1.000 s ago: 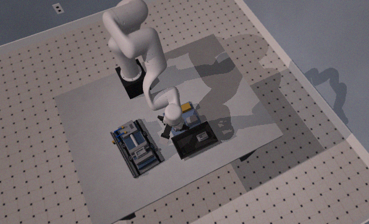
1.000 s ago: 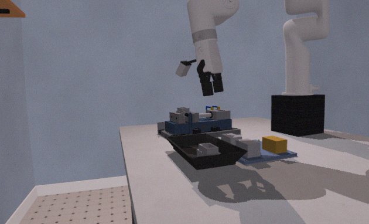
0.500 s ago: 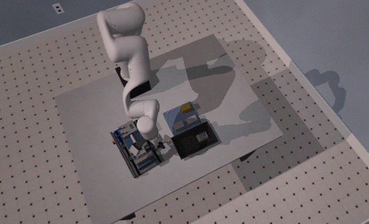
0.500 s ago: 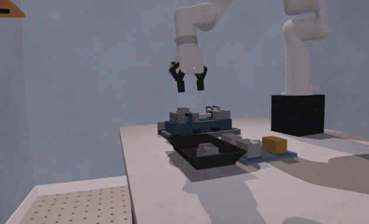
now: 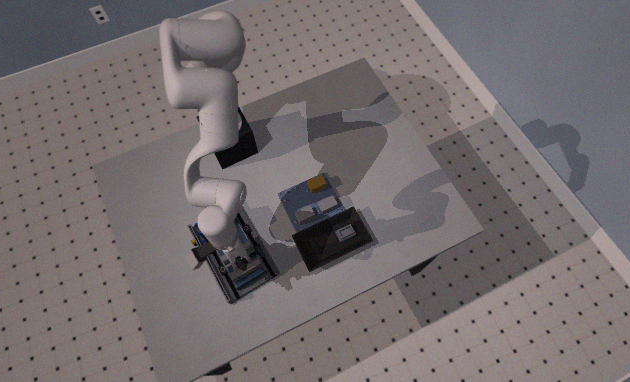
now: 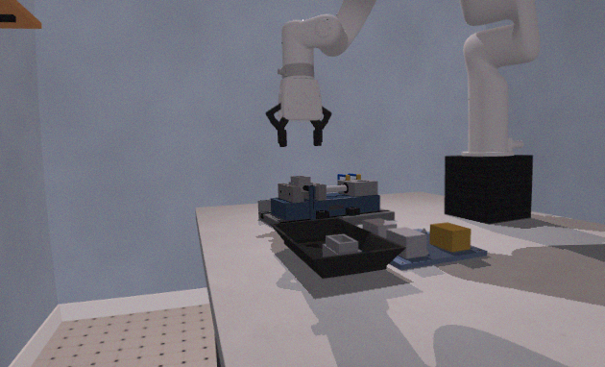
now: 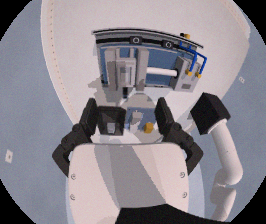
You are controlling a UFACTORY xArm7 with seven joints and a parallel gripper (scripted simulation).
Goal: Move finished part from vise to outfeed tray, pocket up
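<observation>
Right now the blue vise is 16 cm below my hand, 6 cm behind it and 2 cm to the right of it. Also, from my hand: blue plate (27 cm to the left, 19 cm below, 17 cm behind); then yellow block (31 cm to the left, 22 cm behind, 17 cm below).
</observation>
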